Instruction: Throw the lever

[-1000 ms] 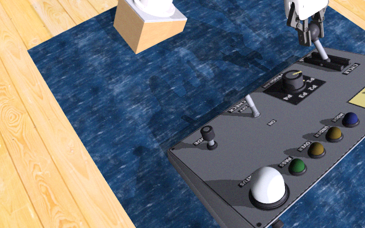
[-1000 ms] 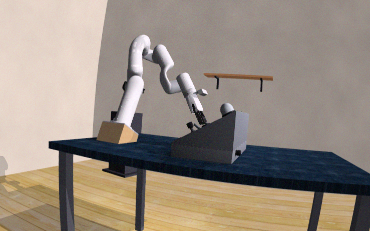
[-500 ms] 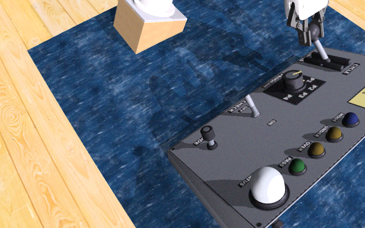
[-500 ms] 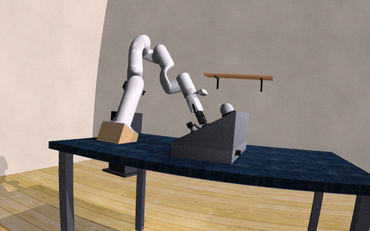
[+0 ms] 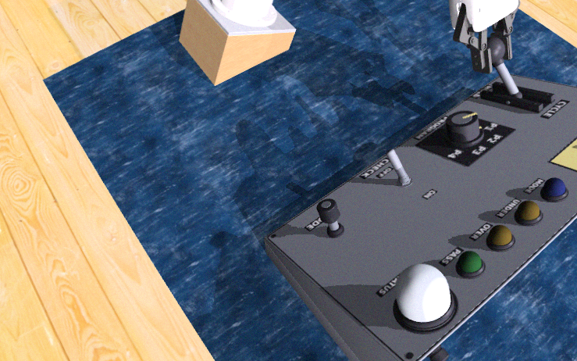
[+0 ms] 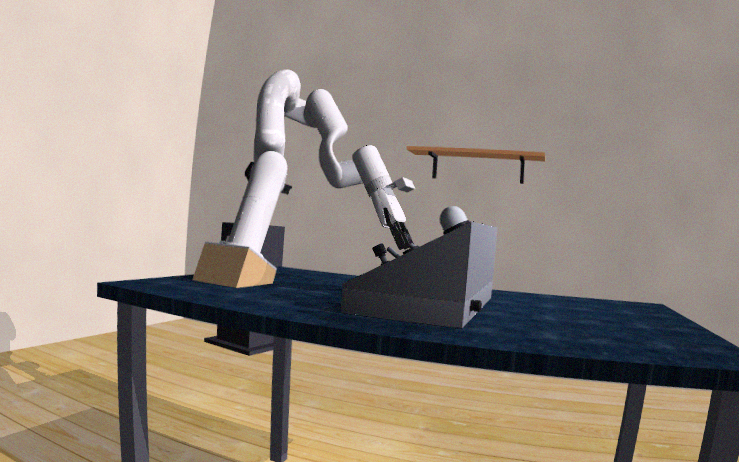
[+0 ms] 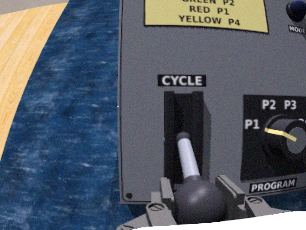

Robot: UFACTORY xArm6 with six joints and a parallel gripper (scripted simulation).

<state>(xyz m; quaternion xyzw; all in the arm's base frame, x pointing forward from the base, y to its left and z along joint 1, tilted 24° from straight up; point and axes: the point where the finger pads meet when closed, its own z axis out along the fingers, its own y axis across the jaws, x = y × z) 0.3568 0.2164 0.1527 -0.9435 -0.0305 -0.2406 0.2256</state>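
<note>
Now: the lever 30 mm ahead of my hand, 10 mm to the left of it and 20 mm below it. Also, from my hand: grey sloped console (120 mm ahead, 160 mm to the right, 50 mm below); program dial (80 mm ahead, 100 mm to the right, 20 mm below); check toggle (90 mm ahead, 230 mm to the right, 30 mm below).
</note>
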